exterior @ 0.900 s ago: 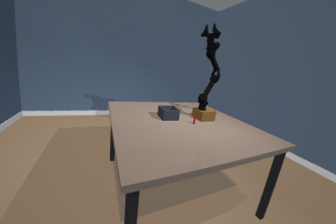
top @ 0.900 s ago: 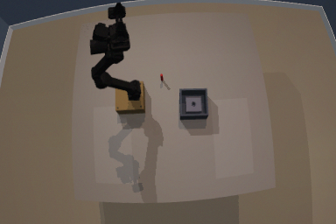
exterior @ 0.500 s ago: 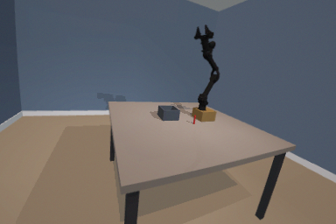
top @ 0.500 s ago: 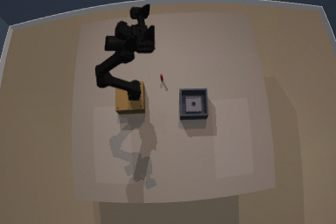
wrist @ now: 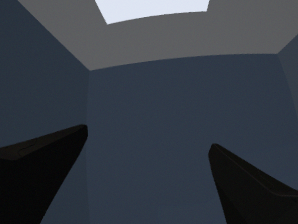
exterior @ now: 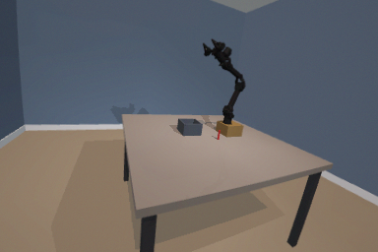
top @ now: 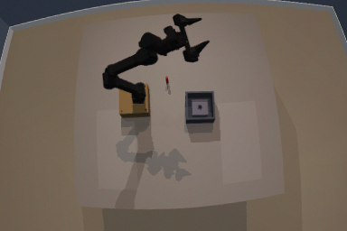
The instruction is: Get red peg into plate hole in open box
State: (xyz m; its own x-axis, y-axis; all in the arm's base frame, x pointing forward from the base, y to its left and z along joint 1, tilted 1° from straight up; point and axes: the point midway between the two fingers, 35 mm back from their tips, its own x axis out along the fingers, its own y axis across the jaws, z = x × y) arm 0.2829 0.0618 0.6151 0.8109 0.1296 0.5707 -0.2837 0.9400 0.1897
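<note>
Right now my gripper tip is 690 mm above the red peg, 170 mm past it and 80 mm to the right of it. From my gripper tip the other things lie so: light grey plate 680 mm below, 90 mm to the right, 20 mm ahead; dark blue-grey box 700 mm below, 90 mm to the right, 20 mm ahead.
</note>
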